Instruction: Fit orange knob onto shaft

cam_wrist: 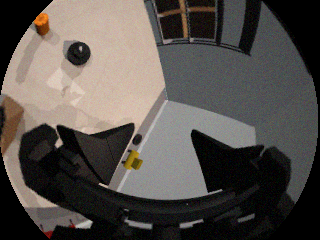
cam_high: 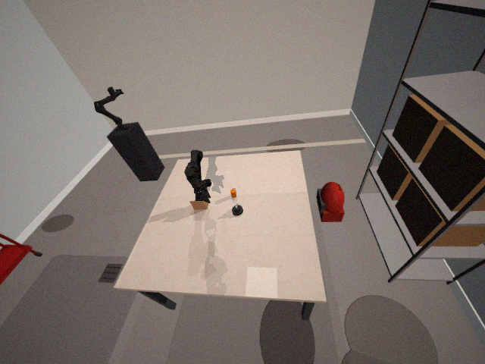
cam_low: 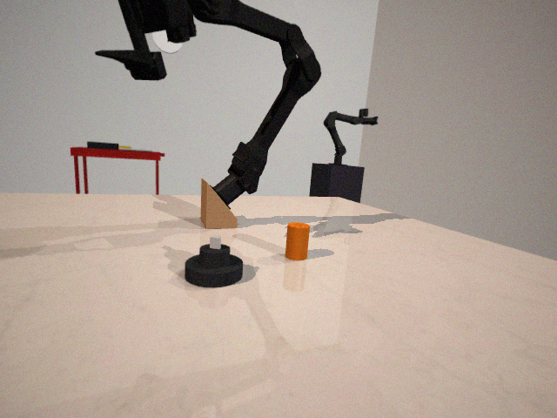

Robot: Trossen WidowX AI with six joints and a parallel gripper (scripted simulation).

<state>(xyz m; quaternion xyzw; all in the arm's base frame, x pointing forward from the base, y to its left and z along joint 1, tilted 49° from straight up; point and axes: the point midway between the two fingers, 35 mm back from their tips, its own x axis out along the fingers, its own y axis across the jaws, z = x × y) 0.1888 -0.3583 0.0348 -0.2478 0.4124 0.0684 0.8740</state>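
The orange knob is 4 cm ahead of my gripper tip, 32 cm to the left of it and 30 cm below it. The rest, counted from my gripper tip: round pedestal 9 cm ahead, 17 cm to the left, 31 cm below.
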